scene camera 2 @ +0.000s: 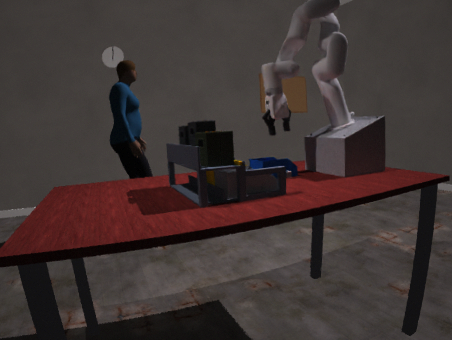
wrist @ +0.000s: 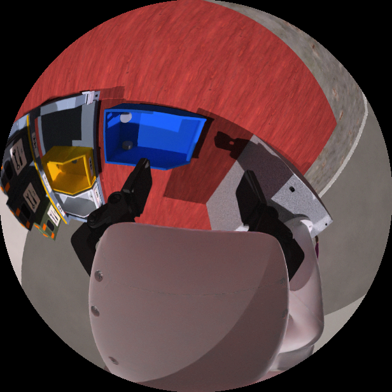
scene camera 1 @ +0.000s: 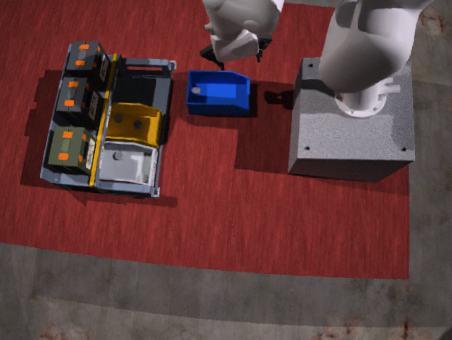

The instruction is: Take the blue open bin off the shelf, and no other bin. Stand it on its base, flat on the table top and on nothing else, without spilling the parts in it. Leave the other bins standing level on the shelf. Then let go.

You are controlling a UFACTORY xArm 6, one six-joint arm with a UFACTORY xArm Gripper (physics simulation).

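Frame: origin at the arm's base, x ahead, y left, z up, level; metres.
Seen in the pictures: gripper, fingertip midpoint: [scene camera 2: 280, 133] [scene camera 1: 240, 61]; arm's base, origin of the base link: [scene camera 2: 341, 125] [scene camera 1: 360, 94].
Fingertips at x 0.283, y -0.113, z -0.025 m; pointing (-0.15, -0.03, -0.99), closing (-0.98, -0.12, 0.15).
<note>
Offsets run from my fingertips to a thing's top centre. Level surfaces: height alone.
The blue open bin @[0.058 m ahead, 0.020 m left, 0.101 m down] [scene camera 1: 220, 95] [scene camera 2: 270, 163] [wrist: 160, 131] stands upright on its base on the red table top, apart from the shelf [scene camera 1: 164, 91] [scene camera 2: 184, 156] [wrist: 90, 120]. Two round grey parts show inside it in the wrist view. My gripper [scene camera 1: 241, 63] [scene camera 2: 279, 132] [wrist: 196, 174] is open and empty, above the bin and clear of it. The yellow bin @[0.313 m ahead, 0.103 m left, 0.095 m down] [scene camera 1: 131, 131] [wrist: 67, 167] and the pale grey bin @[0.328 m ahead, 0.214 m left, 0.095 m down] [scene camera 1: 120, 167] [wrist: 80, 205] stand side by side on the shelf and look level. Parts show in both in scene camera 1.
Two dark cases @[0.393 m ahead, 0.027 m right, 0.047 m up] [scene camera 1: 86, 59] @[0.406 m ahead, 0.084 m left, 0.057 m up] [scene camera 1: 74, 102] and a green case @[0.426 m ahead, 0.202 m left, 0.022 m up] [scene camera 1: 70, 147] [scene camera 2: 216, 149] stand on the shelf's far side, behind a yellow rail. The grey robot pedestal [scene camera 1: 350, 135] [scene camera 2: 345, 152] stands on the table @[0.176 m down] [scene camera 1: 280, 225] [scene camera 2: 150, 225], on the bin's other side.
</note>
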